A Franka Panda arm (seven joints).
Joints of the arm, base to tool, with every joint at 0 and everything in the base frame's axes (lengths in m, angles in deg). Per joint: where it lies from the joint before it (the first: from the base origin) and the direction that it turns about. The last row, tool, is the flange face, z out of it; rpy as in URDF.
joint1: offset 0 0 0.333 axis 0 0 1
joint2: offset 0 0 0 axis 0 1 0
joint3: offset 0 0 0.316 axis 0 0 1
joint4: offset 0.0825 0 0 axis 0 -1 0
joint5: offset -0.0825 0 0.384 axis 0 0 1
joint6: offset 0 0 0 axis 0 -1 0
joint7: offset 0.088 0 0 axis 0 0 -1
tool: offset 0 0 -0.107 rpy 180 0 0
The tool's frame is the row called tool.
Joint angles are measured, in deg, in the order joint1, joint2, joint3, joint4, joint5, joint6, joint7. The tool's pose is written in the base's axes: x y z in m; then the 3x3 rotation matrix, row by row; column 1 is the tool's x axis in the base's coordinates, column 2 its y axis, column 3 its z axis. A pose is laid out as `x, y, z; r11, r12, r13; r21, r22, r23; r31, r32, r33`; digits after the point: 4 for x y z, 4 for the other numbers.
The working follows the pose.
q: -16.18 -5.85 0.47 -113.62 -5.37 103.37 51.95
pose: 0.4988, -0.1483, 0.5041; 0.4043, -0.9094, -0.0975; -0.9143, -0.3992, -0.0680; 0.0229, 0.1166, -0.9929
Where each joint sits with the arm in this pose, in the base's axes (m; each line is computed from the numbers above, not from the rounded line before):
joint1: 0.0000 0.0000 0.3330
joint2: 0.0000 0.0000 0.3330
joint3: -0.0309 0.0090 0.6474
joint4: 0.0481 -0.0132 0.6558
joint5: 0.4243 -0.1191 0.6171
joint6: 0.4243 -0.1191 0.6171
joint7: 0.5093 -0.1410 0.6103
the tool: 0.4988 -0.1483 0.5041

